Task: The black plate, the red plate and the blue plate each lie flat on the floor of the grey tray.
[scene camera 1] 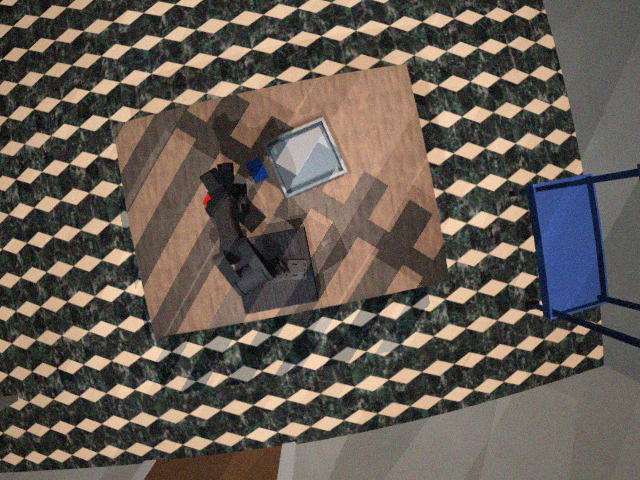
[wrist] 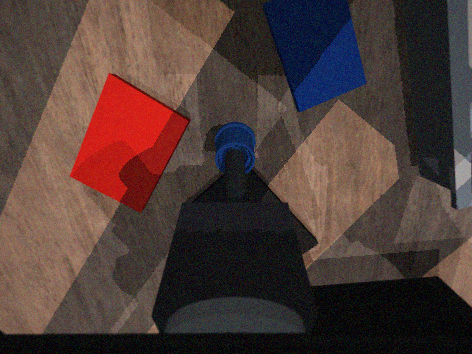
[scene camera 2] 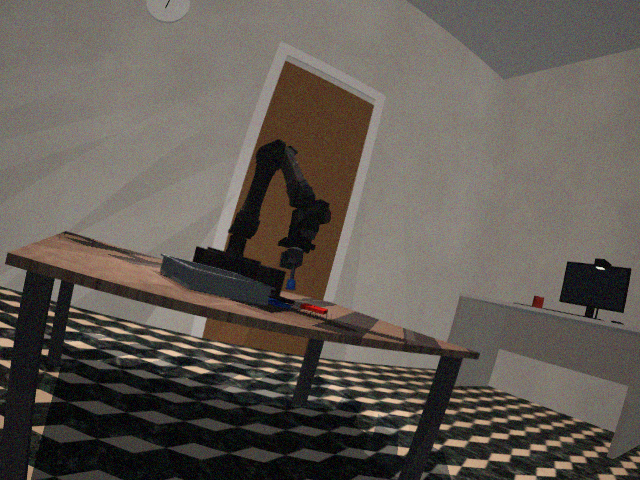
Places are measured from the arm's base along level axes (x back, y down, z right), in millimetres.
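Where they show: hand at its tool point: (wrist: 235, 140) (scene camera 2: 290, 288); arm's base at its link origin: (scene camera 1: 279, 269) (scene camera 2: 233, 256).
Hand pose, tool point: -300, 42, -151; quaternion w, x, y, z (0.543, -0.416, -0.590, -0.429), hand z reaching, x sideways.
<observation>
Each offset is from my tool point to the centre of the thing, as dx, dy, dz. Level surfaces: height alone.
The red plate {+22, +44, -99} (scene camera 1: 206, 199) (scene camera 2: 314, 308) (wrist: 117, 117) lies flat on the table, partly hidden by the arm in scene camera 1. The blue plate {-72, +44, +59} (scene camera 1: 257, 171) (scene camera 2: 279, 303) (wrist: 325, 60) lies flat between it and the grey tray {-110, +24, +244} (scene camera 1: 316, 183) (scene camera 2: 217, 283) (wrist: 460, 100). A black shape that looks like the black plate {+97, +44, +21} (scene camera 1: 251, 214) (wrist: 262, 195) lies on the table, mostly hidden under my gripper in the wrist view. My suction gripper (scene camera 2: 291, 284) (wrist: 235, 140) hangs a little above the table, between red and blue plates, near the black one's edge. It is shut with nothing on the cup.
The arm's dark base plate (scene camera 1: 279, 302) stands on the wooden table {dy +49} (scene camera 1: 382, 98) (scene camera 2: 103, 268), near one long edge. Dark shadows cross the table top. A blue chair (scene camera 1: 571, 248) stands off to the right in scene camera 1.
</observation>
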